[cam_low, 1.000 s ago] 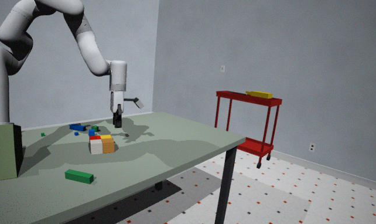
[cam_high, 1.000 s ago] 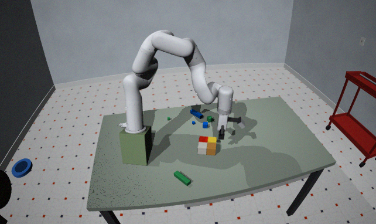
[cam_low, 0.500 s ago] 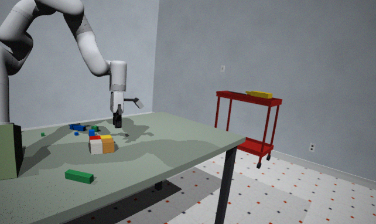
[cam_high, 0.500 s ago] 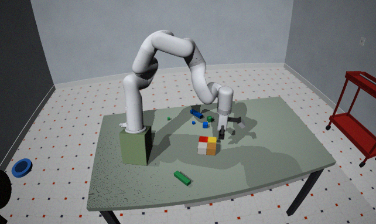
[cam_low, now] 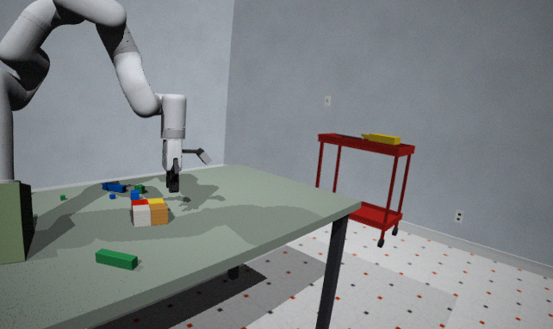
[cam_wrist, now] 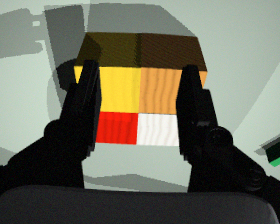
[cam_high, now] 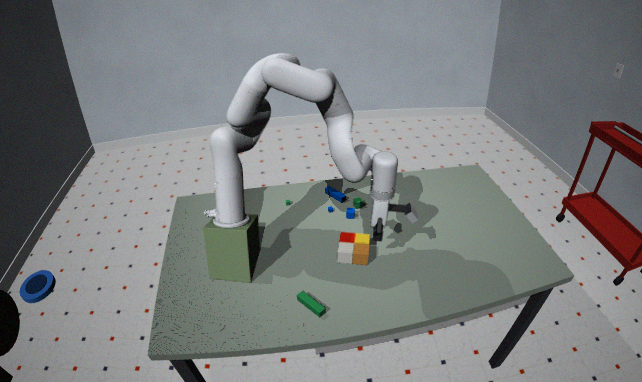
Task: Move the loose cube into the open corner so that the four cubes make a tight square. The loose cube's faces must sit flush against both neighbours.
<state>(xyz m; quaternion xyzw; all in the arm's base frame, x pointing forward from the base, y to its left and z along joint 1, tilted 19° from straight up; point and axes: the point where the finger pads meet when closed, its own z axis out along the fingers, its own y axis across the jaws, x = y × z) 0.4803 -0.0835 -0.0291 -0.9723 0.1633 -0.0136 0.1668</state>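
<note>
Now: hand 6 cm past the orange cube, 1 cm to the left of it and 9 cm above it. Also, from my hand: long green block 25 cm behind, 18 cm to the right, 10 cm below.
</note>
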